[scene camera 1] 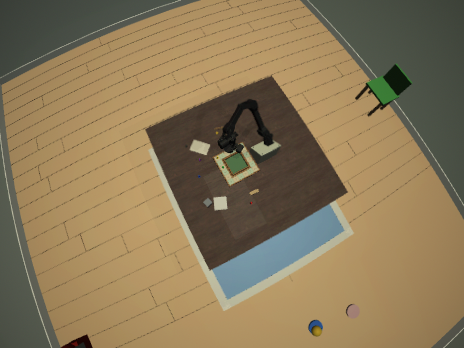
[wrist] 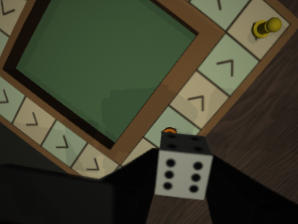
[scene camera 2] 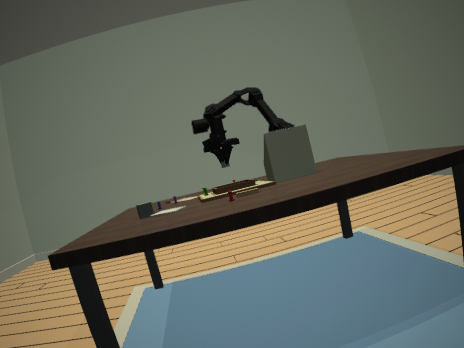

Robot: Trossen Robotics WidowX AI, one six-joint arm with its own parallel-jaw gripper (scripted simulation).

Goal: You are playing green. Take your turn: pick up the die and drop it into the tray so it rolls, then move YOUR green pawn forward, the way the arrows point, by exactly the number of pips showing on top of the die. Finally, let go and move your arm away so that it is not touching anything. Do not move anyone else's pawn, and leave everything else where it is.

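A track square (wrist: pixel 237 53) and a green tray (wrist: pixel 104 68) are part of the scene, along with a white die held by the gripper (scene camera 2: pixel 225 164). The wrist view, too, shows the gripper (wrist: pixel 181 158).
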